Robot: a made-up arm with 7 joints.
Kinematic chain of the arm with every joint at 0, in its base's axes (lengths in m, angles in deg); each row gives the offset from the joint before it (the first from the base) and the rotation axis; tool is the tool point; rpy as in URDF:
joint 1: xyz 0 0 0.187 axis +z
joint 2: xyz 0 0 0 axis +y
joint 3: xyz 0 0 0.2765 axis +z
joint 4: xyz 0.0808 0 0 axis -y
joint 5: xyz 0.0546 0 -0.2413 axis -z
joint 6: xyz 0 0 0 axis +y
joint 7: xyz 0.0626 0 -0.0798 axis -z
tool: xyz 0 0 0 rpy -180 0 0
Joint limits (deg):
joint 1: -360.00..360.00
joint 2: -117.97..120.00
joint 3: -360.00..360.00
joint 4: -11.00..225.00
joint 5: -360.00..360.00
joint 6: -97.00..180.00
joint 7: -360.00..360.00
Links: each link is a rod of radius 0.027 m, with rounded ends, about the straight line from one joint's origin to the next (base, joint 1, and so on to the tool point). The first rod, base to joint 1, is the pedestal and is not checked.
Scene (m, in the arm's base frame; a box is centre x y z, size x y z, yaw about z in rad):
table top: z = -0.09
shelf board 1: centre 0.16 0.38 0 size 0.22 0.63 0.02 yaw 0.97
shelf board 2: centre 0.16 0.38 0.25 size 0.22 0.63 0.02 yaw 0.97
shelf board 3: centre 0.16 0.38 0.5 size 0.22 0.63 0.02 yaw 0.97
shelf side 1: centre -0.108 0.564 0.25 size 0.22 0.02 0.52 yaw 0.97
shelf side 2: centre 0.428 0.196 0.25 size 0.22 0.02 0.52 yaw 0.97
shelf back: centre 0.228 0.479 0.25 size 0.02 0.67 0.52 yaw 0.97
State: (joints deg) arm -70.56 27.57 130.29 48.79 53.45 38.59 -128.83
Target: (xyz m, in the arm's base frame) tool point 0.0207 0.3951 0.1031
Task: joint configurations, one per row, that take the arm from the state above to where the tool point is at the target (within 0.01 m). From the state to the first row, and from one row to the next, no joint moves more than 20 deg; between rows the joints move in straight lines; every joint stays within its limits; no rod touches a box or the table.
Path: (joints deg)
1: -75.43 41.13 135.76 39.44 53.04 43.79 -128.83
2: -80.29 54.69 141.23 30.08 52.62 48.98 -128.83
3: -96.86 51.07 123.13 29.86 53.93 44.91 -128.83
4: -113.43 47.45 105.03 29.64 55.24 40.84 -128.83
5: -130.01 43.83 86.93 29.42 56.55 36.77 -128.83
6: -146.58 40.22 68.83 29.19 57.86 32.70 -128.83
7: -163.15 36.60 50.73 28.97 59.17 28.63 -128.83
8: -179.72 32.98 32.63 28.75 60.47 24.56 -128.83
9: -196.29 29.36 14.53 28.53 61.78 20.49 -128.83
10: -212.86 25.74 -3.57 28.31 63.09 16.42 -128.83
11: -229.43 22.12 -21.67 28.09 64.40 12.35 -128.83
12: -234.21 28.81 -25.21 38.94 63.06 11.13 -128.83
13: -238.98 35.49 -28.75 49.79 61.71 9.91 -128.83

